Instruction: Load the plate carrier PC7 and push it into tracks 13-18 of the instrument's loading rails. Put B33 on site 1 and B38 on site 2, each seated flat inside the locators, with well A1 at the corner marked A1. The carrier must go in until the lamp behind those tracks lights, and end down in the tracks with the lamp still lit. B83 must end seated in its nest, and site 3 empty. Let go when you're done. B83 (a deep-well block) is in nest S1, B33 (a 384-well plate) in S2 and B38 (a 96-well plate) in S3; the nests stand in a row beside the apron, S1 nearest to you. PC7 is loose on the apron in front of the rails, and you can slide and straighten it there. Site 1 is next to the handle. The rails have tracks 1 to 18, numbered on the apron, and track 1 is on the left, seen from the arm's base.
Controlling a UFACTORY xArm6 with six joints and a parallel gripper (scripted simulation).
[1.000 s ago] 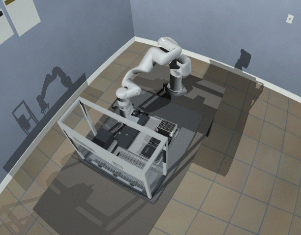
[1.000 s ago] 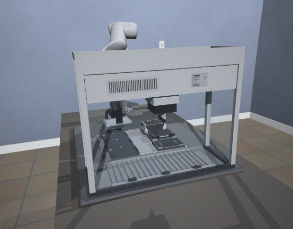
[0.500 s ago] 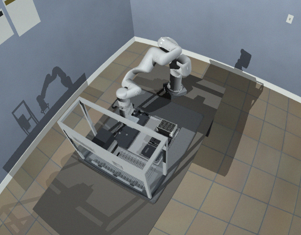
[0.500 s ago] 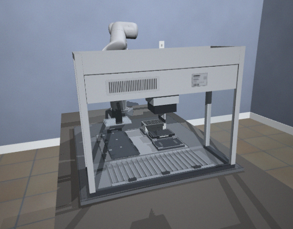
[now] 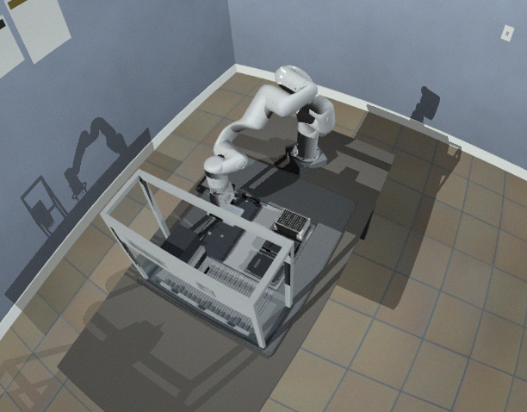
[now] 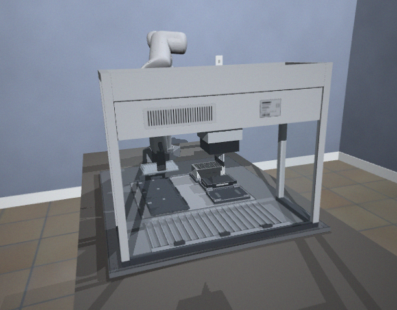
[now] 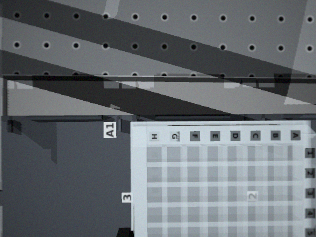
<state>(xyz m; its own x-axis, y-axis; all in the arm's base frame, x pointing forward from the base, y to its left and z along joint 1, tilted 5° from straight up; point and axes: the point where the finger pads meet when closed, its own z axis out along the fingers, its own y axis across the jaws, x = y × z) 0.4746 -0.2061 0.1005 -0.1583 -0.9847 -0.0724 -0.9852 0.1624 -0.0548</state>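
My gripper is now 10 mm past the plate carrier PC7 and 110 mm above it. The rest, counted from my hand: frame post: 350 mm ahead, 240 mm to the right, 120 mm above; dark 384-well plate B33: 30 mm ahead, 240 mm to the left, 110 mm below; nest S3: 130 mm ahead, 220 mm to the left, 120 mm below.
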